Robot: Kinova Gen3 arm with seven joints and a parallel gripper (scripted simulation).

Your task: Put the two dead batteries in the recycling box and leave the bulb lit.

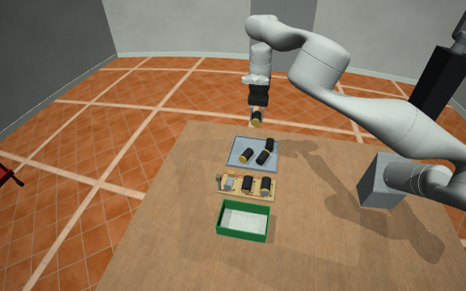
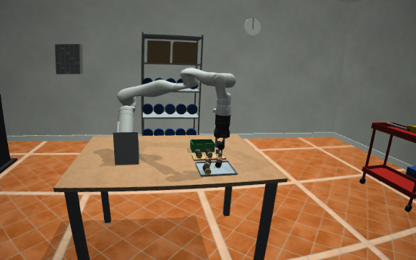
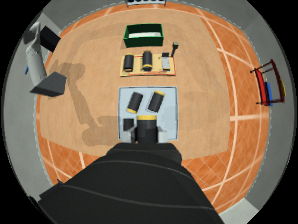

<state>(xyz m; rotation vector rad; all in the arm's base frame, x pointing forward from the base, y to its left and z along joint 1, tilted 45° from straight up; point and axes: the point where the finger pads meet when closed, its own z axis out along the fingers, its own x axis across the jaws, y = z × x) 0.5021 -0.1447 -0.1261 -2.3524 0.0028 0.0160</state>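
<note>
Now: hand 40 mm to the right of the grey tray and 160 mm above it. From my hand the other things lie so: green recycling box 10 mm behind, 360 mm to the left, 140 mm below.
</note>
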